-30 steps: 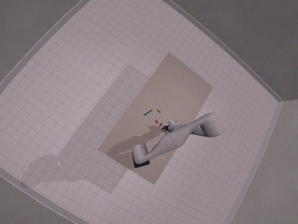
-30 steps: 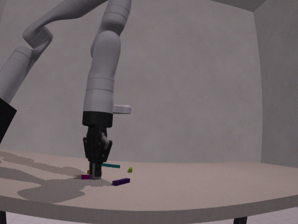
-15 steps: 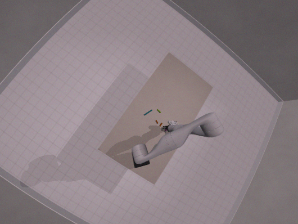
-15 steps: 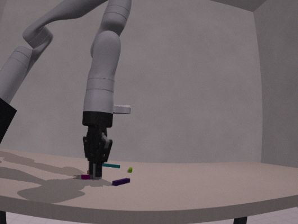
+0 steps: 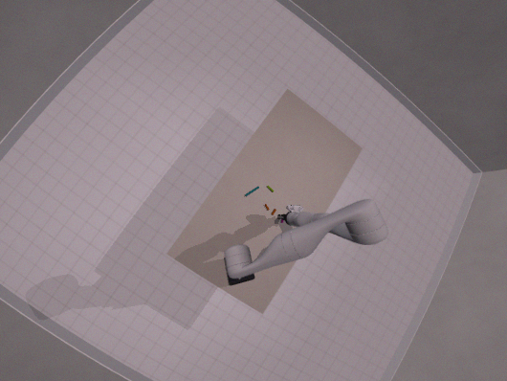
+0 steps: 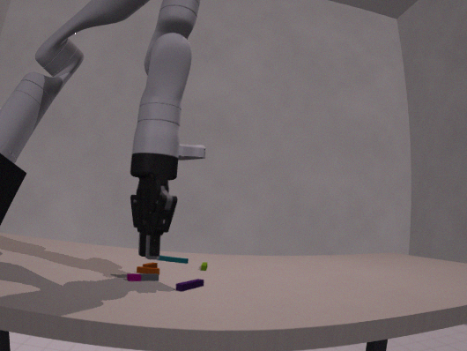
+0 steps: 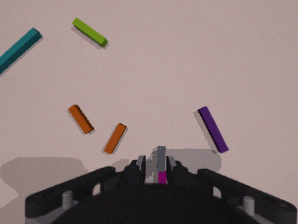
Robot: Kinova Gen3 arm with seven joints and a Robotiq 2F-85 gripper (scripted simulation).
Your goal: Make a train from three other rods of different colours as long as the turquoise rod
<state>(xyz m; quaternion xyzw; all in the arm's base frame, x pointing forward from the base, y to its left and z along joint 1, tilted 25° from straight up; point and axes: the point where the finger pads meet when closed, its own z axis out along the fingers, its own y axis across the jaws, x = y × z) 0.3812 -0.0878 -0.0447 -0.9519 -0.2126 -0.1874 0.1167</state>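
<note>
The grey rod is 10 mm to the right of my hand and 50 mm below it. Also, from my hand: lime rod 100 mm ahead, 160 mm to the left, 50 mm below; purple rod 70 mm ahead, 50 mm to the right, 50 mm below; magenta rod 20 mm behind, 20 mm to the right, 50 mm below.
</note>
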